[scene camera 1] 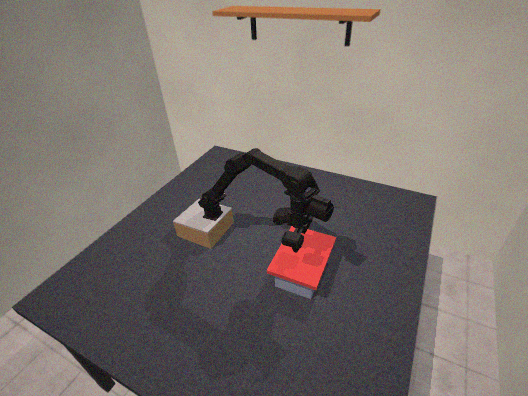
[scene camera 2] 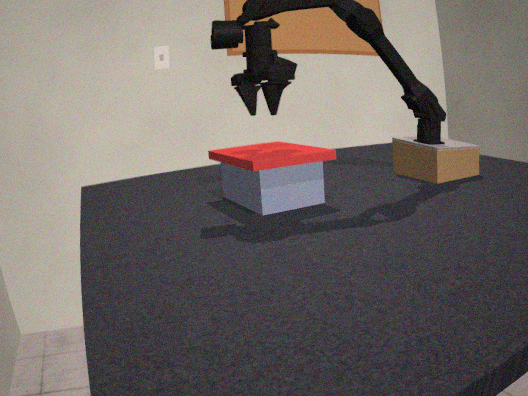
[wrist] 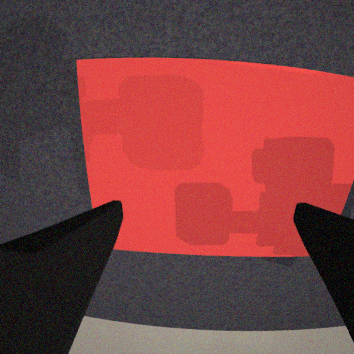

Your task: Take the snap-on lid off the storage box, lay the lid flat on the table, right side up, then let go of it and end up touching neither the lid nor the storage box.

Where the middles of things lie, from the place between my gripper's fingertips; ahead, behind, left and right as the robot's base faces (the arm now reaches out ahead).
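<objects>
Red lid (scene camera 2: 256,157): my hand 2 cm to the right of it, 1 cm short of it, 8 cm above it.
</objects>
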